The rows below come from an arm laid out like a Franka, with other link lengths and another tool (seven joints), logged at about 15 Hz.
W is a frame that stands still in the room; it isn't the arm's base.
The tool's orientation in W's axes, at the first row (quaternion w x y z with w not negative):
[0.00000, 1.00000, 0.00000, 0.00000]
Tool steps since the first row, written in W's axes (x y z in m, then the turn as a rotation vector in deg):
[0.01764, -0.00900, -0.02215, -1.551, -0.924, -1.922]
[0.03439, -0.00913, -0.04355, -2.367, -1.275, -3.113]
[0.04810, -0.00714, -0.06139, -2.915, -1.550, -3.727]
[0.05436, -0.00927, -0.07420, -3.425, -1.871, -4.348]
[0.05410, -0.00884, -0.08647, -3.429, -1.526, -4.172]
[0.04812, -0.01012, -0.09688, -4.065, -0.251, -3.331]
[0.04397, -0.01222, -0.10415, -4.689, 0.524, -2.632]
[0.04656, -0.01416, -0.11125, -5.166, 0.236, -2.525]
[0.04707, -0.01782, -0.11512, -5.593, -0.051, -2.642]
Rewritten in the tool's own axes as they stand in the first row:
[0.01764, 0.00900, 0.02215, -1.551, 0.924, 1.922]
[0.03439, 0.00913, 0.04355, -2.367, 1.275, 3.113]
[0.04810, 0.00714, 0.06139, -2.915, 1.550, 3.727]
[0.05436, 0.00927, 0.07420, -3.425, 1.871, 4.348]
[0.05410, 0.00884, 0.08647, -3.429, 1.526, 4.172]
[0.04812, 0.01012, 0.09688, -4.065, 0.251, 3.331]
[0.04397, 0.01222, 0.10415, -4.689, -0.524, 2.632]
[0.04656, 0.01416, 0.11125, -5.166, -0.236, 2.525]
[0.04707, 0.01782, 0.11512, -5.593, 0.051, 2.642]

